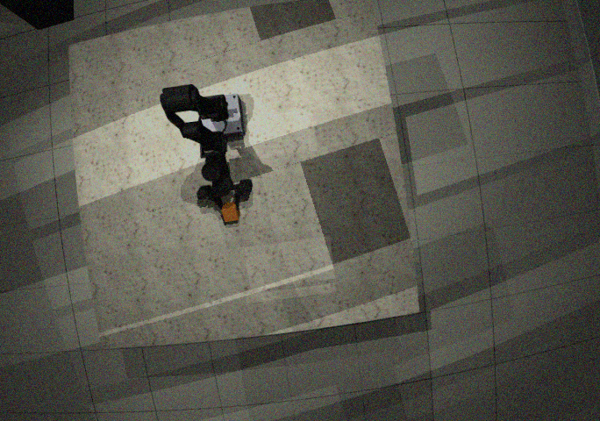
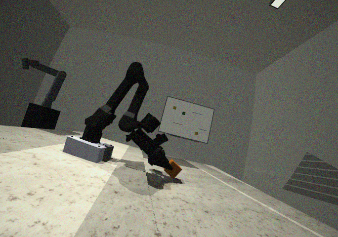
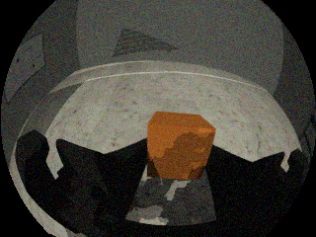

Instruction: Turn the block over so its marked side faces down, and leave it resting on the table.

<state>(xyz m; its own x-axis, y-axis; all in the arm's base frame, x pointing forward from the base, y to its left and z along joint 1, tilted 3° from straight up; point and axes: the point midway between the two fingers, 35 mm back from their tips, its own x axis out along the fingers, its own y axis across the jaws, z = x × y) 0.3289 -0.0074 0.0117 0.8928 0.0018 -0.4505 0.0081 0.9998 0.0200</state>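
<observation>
Now: the orange block 1 cm below my gripper tip.
</observation>
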